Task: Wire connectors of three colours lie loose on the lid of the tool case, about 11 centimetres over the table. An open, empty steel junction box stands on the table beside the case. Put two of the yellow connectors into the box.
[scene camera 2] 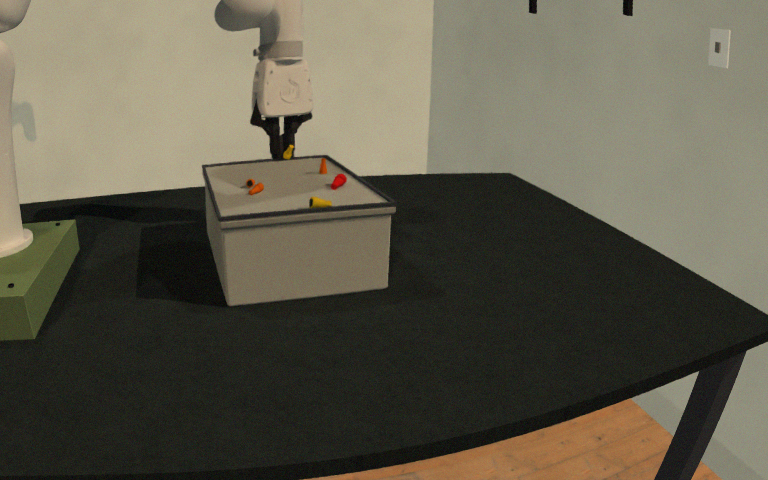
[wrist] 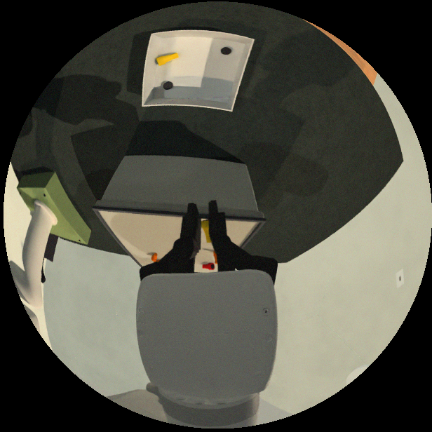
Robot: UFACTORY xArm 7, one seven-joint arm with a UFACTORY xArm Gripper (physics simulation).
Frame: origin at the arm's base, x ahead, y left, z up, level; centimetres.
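Seen in the pictures: gripper, fingertip midpoint: (scene camera 2: 282,157).
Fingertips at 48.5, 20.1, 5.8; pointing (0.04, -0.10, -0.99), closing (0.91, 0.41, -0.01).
A point is followed by its place in that frame, as x, y, z.
My gripper (scene camera 2: 282,157) {48.5, 20.1, 5.8} (wrist: 204,210) is shut on a yellow connector (scene camera 2: 288,151) {49.3, 17.8, 7.3} (wrist: 206,231), which sits tilted at the finger blades and is partly covered by them in the wrist view. The gripper is at the far edge of the tool case (scene camera 2: 308,257) {48.7, -10.6, -0.1} (wrist: 175,180). The steel junction box (wrist: 147,75) stands on the table past that edge in the wrist view, with one yellow connector (wrist: 167,58) lying inside; it does not show in the scene view. Another yellow connector (scene camera 2: 320,202) {50.2, -10.1, 6.5} lies on the lid (scene camera 2: 283,195) {46.5, -3.1, 5.6} near its front edge.
On the lid are a red connector (scene camera 2: 338,181) {54.2, -0.8, 6.5} (wrist: 208,266) and orange connectors (scene camera 2: 256,188) {42.9, -1.5, 6.3} (scene camera 2: 250,182) {42.2, 1.6, 6.4} (scene camera 2: 323,166) {53.5, 7.7, 6.8} (wrist: 155,257). A dark rim (scene camera 2: 308,211) {48.6, -11.1, 5.7} runs around the lid. The green arm base (scene camera 2: 39,260) {10.5, -7.3, 0.1} (wrist: 67,210) stands left of the case.
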